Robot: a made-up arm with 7 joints. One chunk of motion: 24 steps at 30 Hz.
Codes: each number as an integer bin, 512 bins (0 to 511) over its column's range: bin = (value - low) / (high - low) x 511, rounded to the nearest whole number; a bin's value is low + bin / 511 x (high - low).
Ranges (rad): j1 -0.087..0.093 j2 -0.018..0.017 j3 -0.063..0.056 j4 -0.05..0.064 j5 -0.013..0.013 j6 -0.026..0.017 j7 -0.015..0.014
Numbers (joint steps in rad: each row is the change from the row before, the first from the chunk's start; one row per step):
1: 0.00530 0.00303 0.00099 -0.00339 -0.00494 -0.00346 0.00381
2: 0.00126 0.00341 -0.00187 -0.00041 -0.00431 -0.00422 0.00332
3: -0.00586 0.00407 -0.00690 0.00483 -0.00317 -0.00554 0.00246
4: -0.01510 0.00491 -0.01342 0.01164 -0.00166 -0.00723 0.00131
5: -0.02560 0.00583 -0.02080 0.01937 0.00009 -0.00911 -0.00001
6: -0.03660 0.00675 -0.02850 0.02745 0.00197 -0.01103 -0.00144
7: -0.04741 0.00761 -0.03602 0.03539 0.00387 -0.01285 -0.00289
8: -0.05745 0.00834 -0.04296 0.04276 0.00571 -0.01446 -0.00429
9: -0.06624 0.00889 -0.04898 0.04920 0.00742 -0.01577 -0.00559
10: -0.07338 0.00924 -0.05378 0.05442 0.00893 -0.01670 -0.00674
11: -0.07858 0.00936 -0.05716 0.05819 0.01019 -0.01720 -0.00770
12: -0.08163 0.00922 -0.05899 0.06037 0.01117 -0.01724 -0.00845
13: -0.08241 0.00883 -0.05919 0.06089 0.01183 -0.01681 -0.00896
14: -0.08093 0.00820 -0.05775 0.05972 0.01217 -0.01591 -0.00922
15: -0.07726 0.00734 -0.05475 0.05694 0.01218 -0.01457 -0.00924
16: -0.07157 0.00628 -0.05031 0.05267 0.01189 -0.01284 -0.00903
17: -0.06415 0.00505 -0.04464 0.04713 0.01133 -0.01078 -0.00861
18: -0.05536 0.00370 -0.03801 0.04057 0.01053 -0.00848 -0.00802
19: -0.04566 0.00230 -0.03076 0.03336 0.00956 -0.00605 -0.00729
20: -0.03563 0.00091 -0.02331 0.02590 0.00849 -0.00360 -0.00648
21: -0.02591 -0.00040 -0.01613 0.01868 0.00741 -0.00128 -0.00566
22: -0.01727 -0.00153 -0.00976 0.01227 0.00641 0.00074 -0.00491
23: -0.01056 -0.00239 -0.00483 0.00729 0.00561 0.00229 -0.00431
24: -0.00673 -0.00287 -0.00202 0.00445 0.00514 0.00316 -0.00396
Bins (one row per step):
1: 262 307 275 209 158 268 331
2: 251 313 262 222 171 259 323
3: 230 322 241 246 193 243 308
4: 204 334 213 276 223 223 287
5: 174 348 181 311 257 201 264
6: 143 361 148 347 294 178 239
7: 112 374 116 383 332 156 213
8: 84 385 86 416 368 137 189
9: 59 393 60 445 401 122 166
10: 39 398 40 468 431 111 146
11: 24 399 25 485 456 105 129
12: 15 397 17 495 475 104 115
13: 13 392 16 497 488 109 106
14: 17 383 23 492 495 120 102
15: 28 370 35 479 495 136 101
16: 44 354 54 460 489 156 105
17: 65 337 79 435 478 181 113
18: 90 317 107 406 462 208 123
19: 117 296 138 374 443 237 136
20: 146 276 170 340 422 266 150
21: 173 257 201 308 401 294 165
22: 198 240 229 279 381 318 178
23: 217 228 250 257 366 336 188
24: 228 221 262 244 357 347 195

